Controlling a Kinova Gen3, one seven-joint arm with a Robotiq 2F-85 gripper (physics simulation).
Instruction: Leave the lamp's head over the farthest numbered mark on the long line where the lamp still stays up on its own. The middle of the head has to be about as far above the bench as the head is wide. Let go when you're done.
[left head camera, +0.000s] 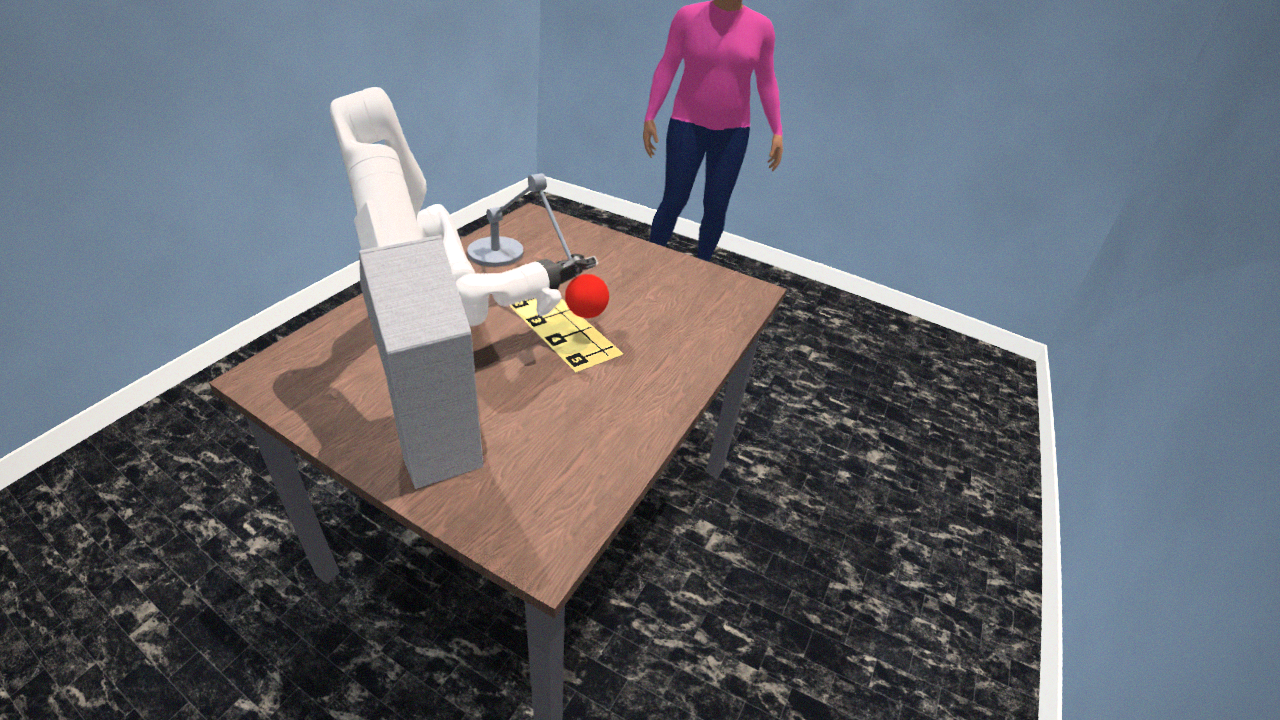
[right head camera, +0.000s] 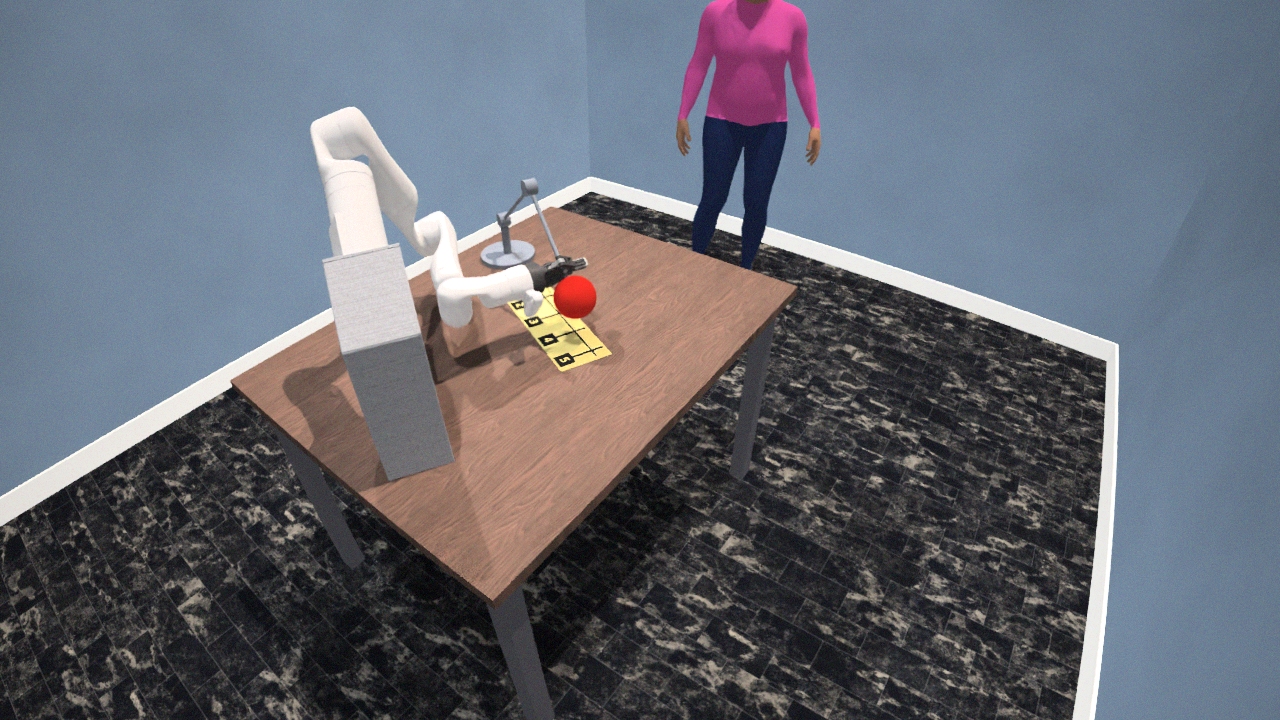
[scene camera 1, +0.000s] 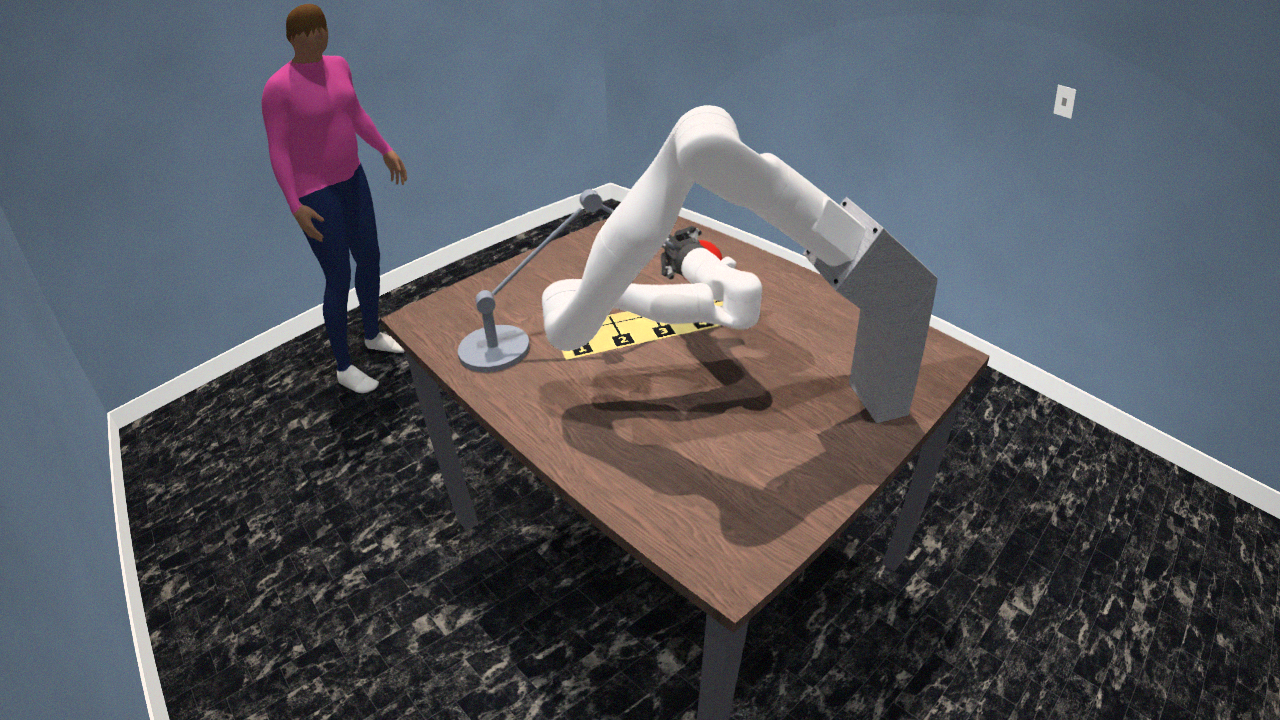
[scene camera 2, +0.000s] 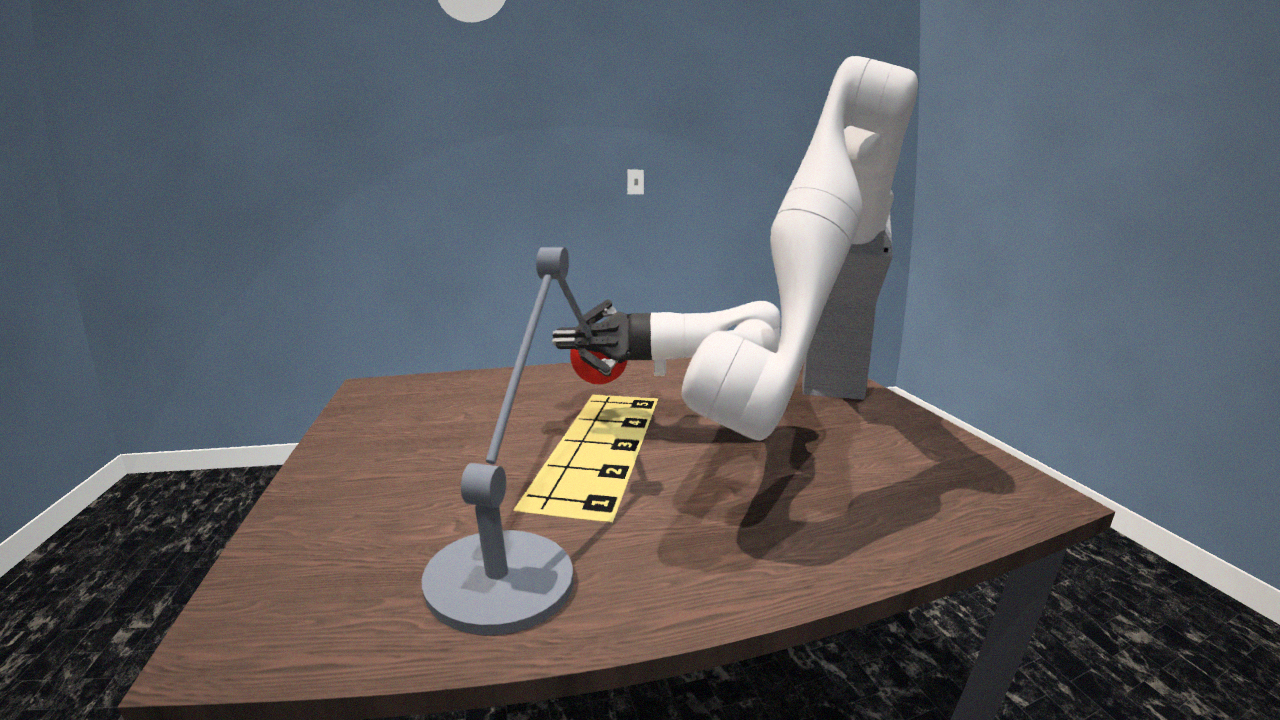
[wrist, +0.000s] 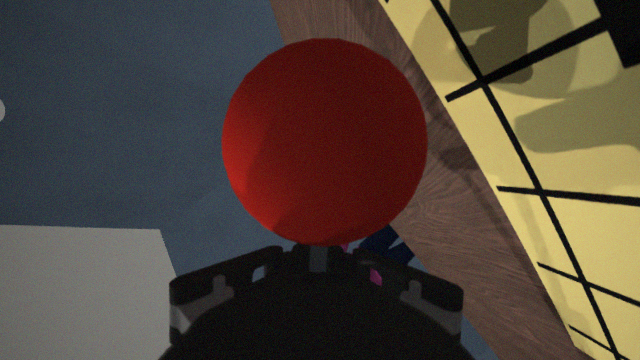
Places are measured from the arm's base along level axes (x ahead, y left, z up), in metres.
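Pixels of known places: gripper, fingertip midpoint: (left head camera: 594, 261) (right head camera: 585, 262) (scene camera 2: 553, 338); arm's base, link origin: (left head camera: 398, 260) (right head camera: 366, 267) (scene camera 1: 841, 241).
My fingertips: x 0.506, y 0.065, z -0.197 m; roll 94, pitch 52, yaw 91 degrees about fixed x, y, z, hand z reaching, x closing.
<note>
For each thing: its middle in the pictures, then the offset to it from my fingertips. "spot": a spot on its surface instead. Level surfaces: height alone.
- grey lamp's round base, surface spot: (scene camera 2: 496, 591) spot: dx -0.011, dy +0.445, dz -0.143 m
- elbow joint, surface spot: (scene camera 2: 552, 262) spot: dx -0.040, dy +0.197, dz +0.148 m
- red ball head, surface spot: (wrist: 325, 140) spot: dx -0.118, dy -0.050, dz -0.037 m
- Mark 5, surface spot: (scene camera 2: 642, 403) (left head camera: 577, 360) spot: dx -0.142, dy -0.115, dz -0.155 m
- wooden table, surface height: dz -0.156 m
The grey lamp's round base (left head camera: 494, 250) (right head camera: 507, 254) (scene camera 1: 494, 347) (scene camera 2: 496, 591) stands flat before the strip's mark 1 end. Its long rod (scene camera 2: 519, 376) rises to an elbow joint (left head camera: 537, 181) (scene camera 2: 552, 262), and a thinner rod slopes down to the red ball head (left head camera: 587, 295) (right head camera: 574, 296) (scene camera 2: 586, 365) (wrist: 325, 140). The head hangs above the far part of the yellow numbered strip (scene camera 2: 572, 483), with a gap below; I cannot tell the exact mark beneath. My gripper (left head camera: 586, 262) (scene camera 2: 562, 338) is shut on the thin rod just above the head. Mark 5 (left head camera: 577, 360) (scene camera 2: 642, 403) is farthest from the base.
The arm's grey pedestal (left head camera: 434, 402) (scene camera 1: 895, 331) stands on the wooden table (left head camera: 572, 501) (scene camera 1: 626, 501). The arm's bent elbow hangs low beside the strip in the scene camera 2 view. A person in pink (left head camera: 723, 71) (scene camera 1: 313, 125) stands beyond the table's lamp end.
</note>
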